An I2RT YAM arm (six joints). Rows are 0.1 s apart.
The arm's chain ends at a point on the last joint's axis. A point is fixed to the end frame.
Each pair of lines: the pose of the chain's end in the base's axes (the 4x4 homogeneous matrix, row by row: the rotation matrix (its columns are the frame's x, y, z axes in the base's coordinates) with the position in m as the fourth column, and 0 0 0 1 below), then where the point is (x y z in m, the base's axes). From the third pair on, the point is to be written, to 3 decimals.
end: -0.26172 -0.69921 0.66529 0.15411; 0.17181 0.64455 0.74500 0.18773; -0.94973 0.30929 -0.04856 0.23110; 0 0 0 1
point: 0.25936 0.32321 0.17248
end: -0.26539 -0.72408 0.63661 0.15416; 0.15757 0.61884 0.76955 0.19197; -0.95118 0.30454 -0.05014 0.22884; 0 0 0 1
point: 0.25435 0.33109 0.16990
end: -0.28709 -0.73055 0.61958 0.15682; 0.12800 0.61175 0.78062 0.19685; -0.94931 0.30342 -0.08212 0.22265; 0 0 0 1
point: 0.253 0.336 0.158
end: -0.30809 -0.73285 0.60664 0.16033; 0.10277 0.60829 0.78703 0.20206; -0.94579 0.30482 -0.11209 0.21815; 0 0 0 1
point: 0.253 0.341 0.149
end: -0.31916 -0.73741 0.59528 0.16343; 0.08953 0.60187 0.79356 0.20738; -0.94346 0.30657 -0.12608 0.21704; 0 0 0 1
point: 0.254 0.347 0.145
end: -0.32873 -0.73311 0.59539 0.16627; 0.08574 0.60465 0.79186 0.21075; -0.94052 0.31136 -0.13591 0.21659; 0 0 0 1
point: 0.256 0.350 0.143
